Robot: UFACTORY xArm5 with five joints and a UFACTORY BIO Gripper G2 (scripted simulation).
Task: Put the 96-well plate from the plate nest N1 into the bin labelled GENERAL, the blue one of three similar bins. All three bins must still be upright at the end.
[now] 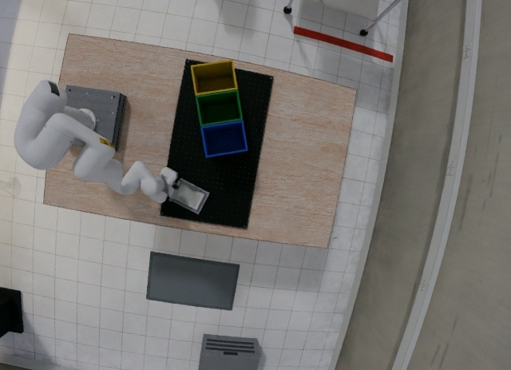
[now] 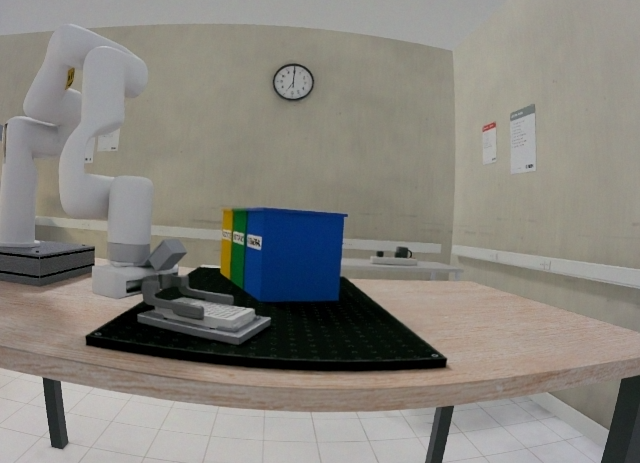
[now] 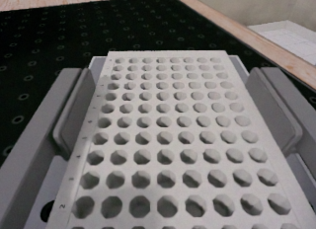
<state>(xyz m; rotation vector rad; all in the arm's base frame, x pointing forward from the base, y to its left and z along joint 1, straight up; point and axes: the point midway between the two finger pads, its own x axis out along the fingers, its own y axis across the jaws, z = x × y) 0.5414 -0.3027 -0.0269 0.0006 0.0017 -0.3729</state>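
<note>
Right now the grey plate nest N1 is 2 cm below my hand. From my hand the other things lie so: green bin 11 cm ahead, 41 cm to the left, 6 cm above; then white 96-well plate 1 cm below; then blue general bin 15 cm ahead, 29 cm to the left, 6 cm above.
</note>
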